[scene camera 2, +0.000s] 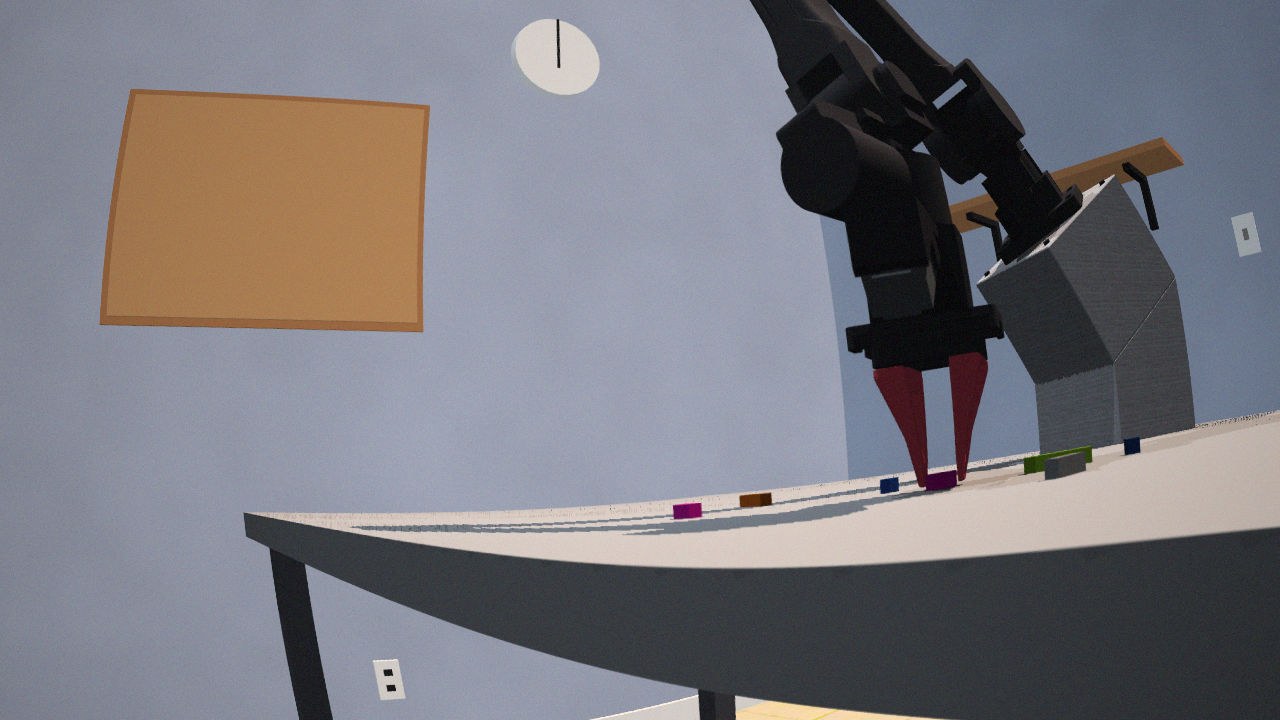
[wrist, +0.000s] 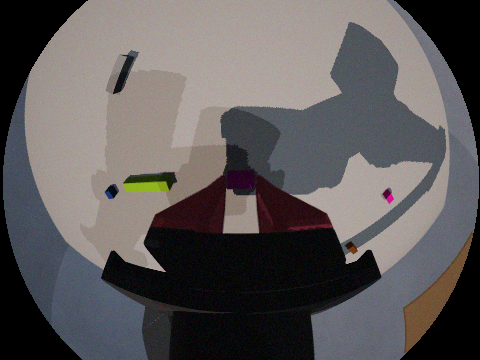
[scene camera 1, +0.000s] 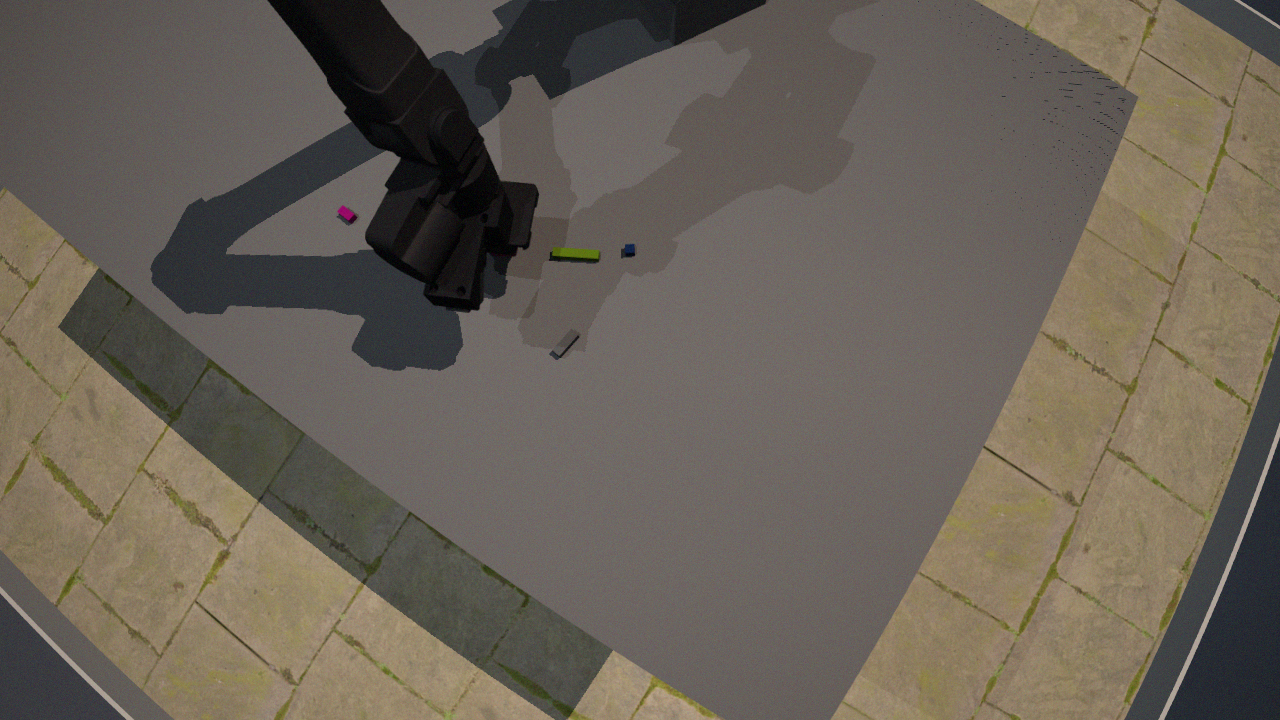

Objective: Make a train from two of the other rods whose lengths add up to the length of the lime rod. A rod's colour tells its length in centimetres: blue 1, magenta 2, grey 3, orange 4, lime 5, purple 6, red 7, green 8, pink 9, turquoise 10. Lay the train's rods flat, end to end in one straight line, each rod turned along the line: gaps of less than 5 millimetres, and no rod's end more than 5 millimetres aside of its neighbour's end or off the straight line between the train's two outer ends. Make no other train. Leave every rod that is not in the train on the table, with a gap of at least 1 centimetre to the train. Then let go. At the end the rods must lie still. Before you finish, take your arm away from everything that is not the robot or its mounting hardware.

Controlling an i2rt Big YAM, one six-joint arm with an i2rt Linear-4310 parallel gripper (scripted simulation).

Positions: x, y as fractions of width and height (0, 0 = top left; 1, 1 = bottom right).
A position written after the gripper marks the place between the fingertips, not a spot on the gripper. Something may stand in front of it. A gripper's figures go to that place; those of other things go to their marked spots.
The gripper (scene camera 2: 0.74, 0.67) is 52 cm from the lens. A grey rod (scene camera 2: 0.83, 0.65) is 40 cm from the lens.
